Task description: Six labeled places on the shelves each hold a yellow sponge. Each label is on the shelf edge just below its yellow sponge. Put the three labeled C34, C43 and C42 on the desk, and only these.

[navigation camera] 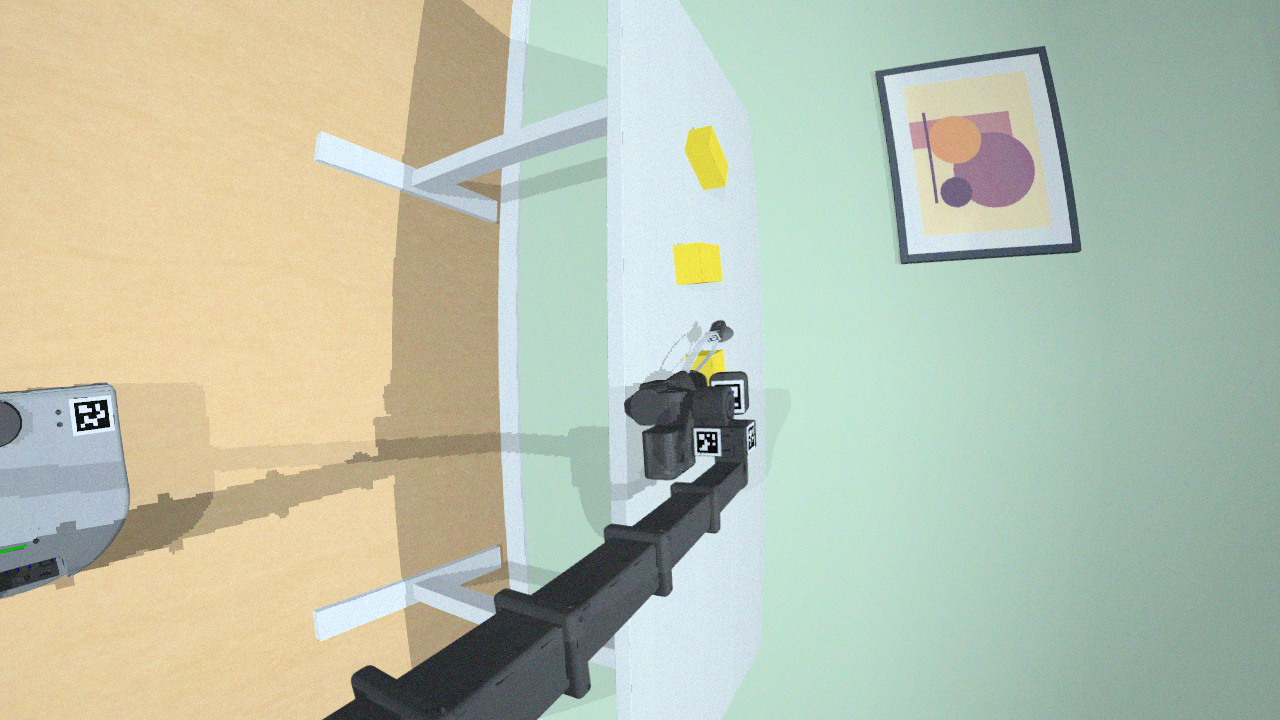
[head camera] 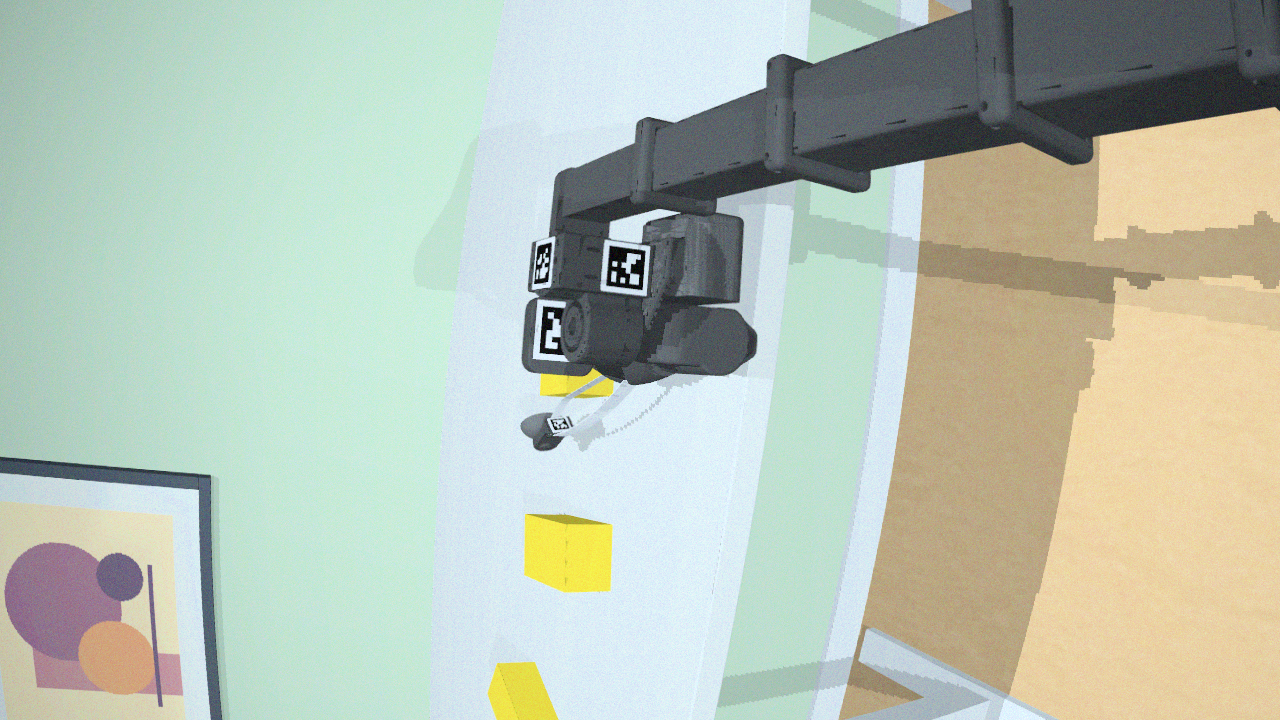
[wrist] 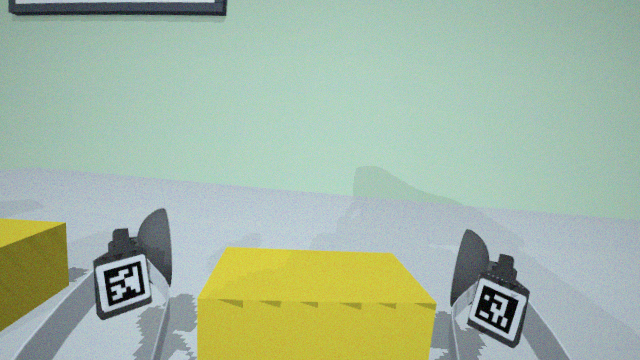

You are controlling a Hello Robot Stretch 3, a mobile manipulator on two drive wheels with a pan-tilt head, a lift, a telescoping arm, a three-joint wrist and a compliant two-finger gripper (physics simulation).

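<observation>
The white desk bears three yellow sponges. One sponge lies on the desk between the fingers of my gripper. The gripper is open, with a gap on each side of this sponge in the wrist view. The arm's wrist hides part of it in the head view. A second sponge lies beside it, to the left in the wrist view. A third sponge lies farther along, turned at an angle. No labels or shelves show.
The green wall stands behind the desk, with a framed picture on it. My extended arm reaches over the desk. Desk legs stand on the wooden floor.
</observation>
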